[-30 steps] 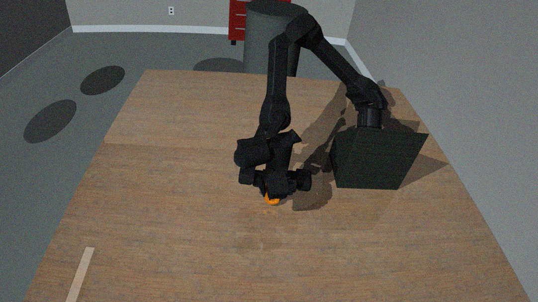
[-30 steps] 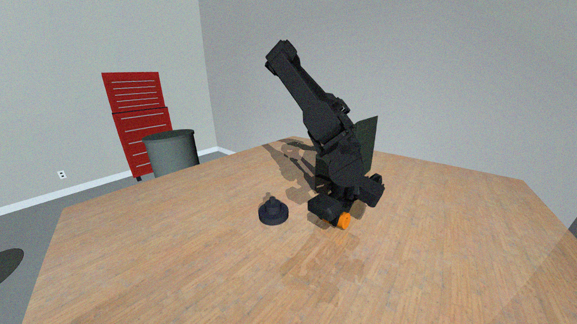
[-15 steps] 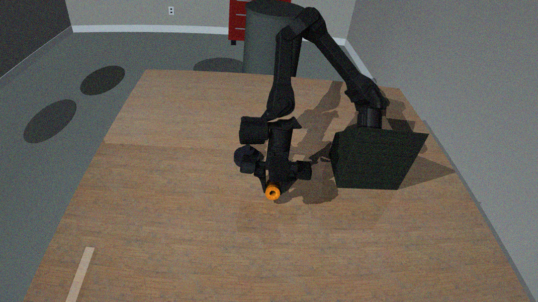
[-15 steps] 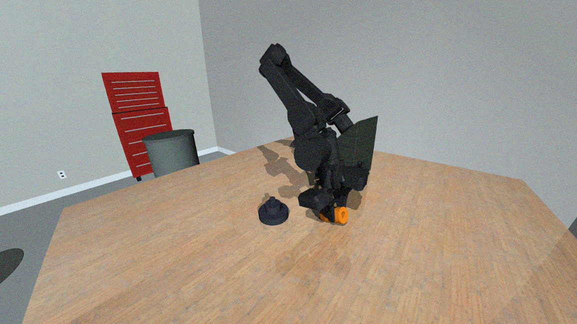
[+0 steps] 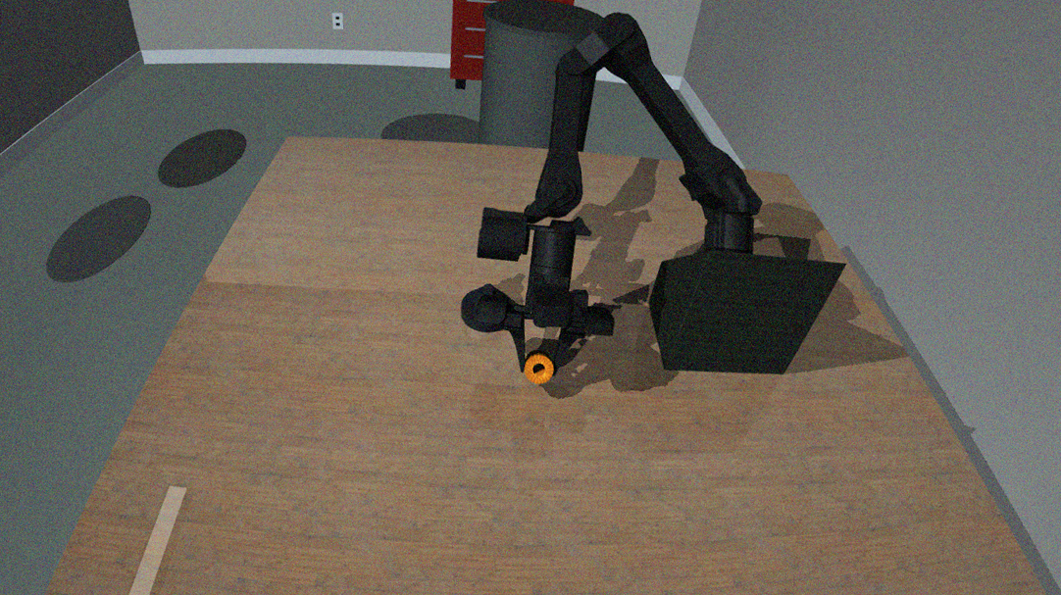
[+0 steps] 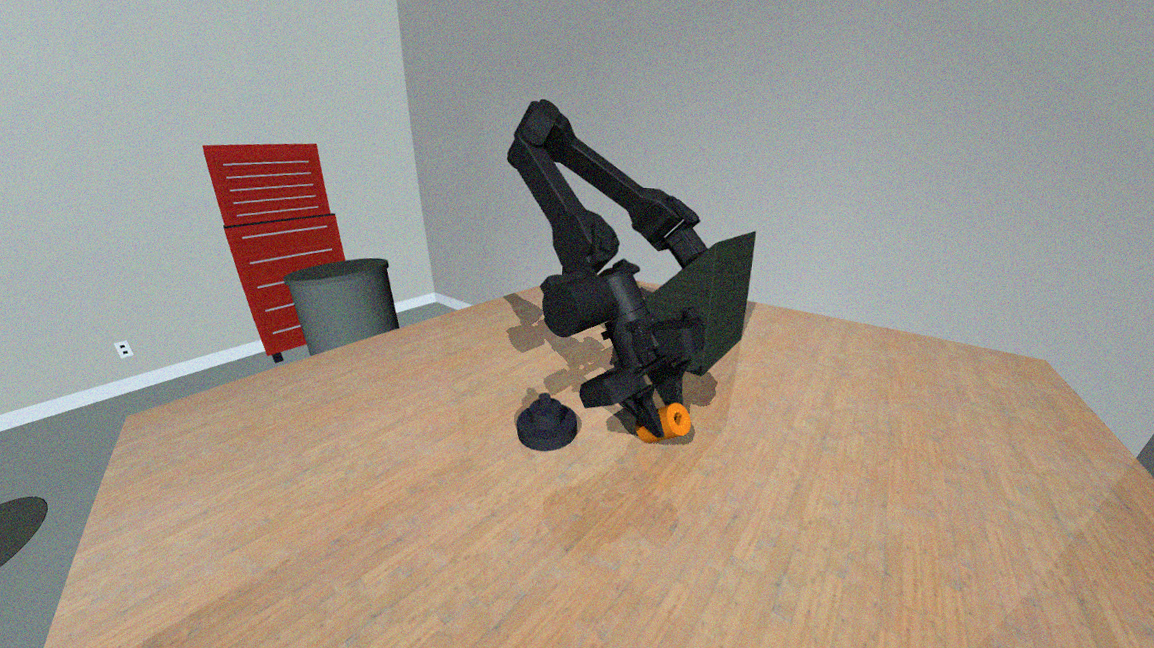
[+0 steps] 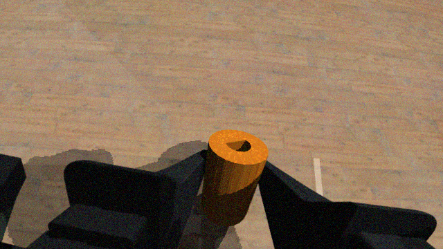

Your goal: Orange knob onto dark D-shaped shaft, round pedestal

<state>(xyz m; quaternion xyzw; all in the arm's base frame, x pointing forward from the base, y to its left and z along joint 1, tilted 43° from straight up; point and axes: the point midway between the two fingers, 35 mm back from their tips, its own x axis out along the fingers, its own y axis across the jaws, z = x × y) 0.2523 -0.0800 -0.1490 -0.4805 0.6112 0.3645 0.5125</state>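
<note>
Now: gripper tip 1 cm to the left of the orange knob. The rest, counted from my gripper tip: dark round pedestal 16 cm to the right, 5 cm ahead.
</note>
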